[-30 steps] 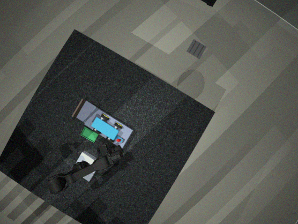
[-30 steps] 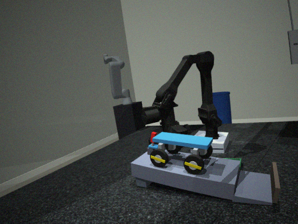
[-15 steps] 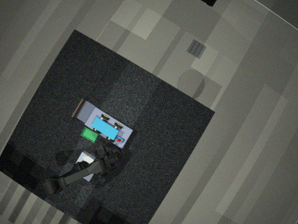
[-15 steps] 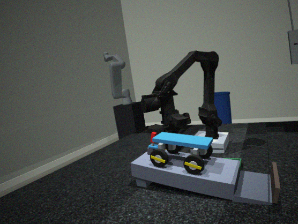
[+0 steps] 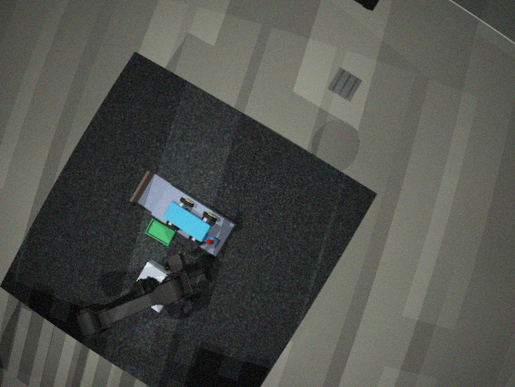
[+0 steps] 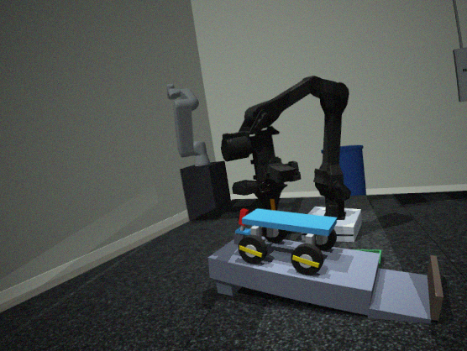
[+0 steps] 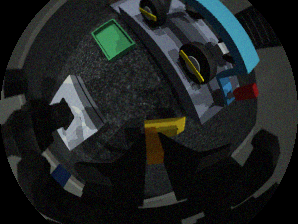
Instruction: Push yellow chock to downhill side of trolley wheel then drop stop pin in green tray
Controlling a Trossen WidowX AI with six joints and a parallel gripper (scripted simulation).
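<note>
The blue trolley lies 17 cm ahead of my gripper tip, 9 cm to the left of it and 1 cm below it. Also, from my gripper tip: yellow chock: 2 cm ahead, 1 cm to the right, 1 cm below; red-headed stop pin: 13 cm ahead, 3 cm to the right, 1 cm above; grey ramp: 17 cm ahead, 9 cm to the left, 7 cm below.
</note>
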